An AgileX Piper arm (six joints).
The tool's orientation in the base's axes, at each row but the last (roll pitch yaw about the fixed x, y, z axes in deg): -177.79 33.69 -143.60; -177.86 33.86 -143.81; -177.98 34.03 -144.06; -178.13 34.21 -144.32; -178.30 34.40 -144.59; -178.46 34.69 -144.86
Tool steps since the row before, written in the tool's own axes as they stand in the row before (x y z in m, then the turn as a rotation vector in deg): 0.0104 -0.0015 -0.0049 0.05 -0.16 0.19; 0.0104 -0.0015 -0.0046 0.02 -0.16 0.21; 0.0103 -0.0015 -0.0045 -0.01 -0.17 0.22; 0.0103 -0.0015 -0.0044 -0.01 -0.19 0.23; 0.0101 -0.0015 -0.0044 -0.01 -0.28 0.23; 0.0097 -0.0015 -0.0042 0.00 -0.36 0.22
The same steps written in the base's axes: -0.0084 -0.0078 -0.0016 0.15 -0.10 -0.18; -0.0083 -0.0077 -0.0019 0.18 -0.08 -0.18; -0.0082 -0.0076 -0.0020 0.21 -0.07 -0.17; -0.0082 -0.0075 -0.0021 0.22 -0.08 -0.18; -0.0080 -0.0074 -0.0020 0.27 -0.16 -0.18; -0.0077 -0.0071 -0.0020 0.31 -0.23 -0.17
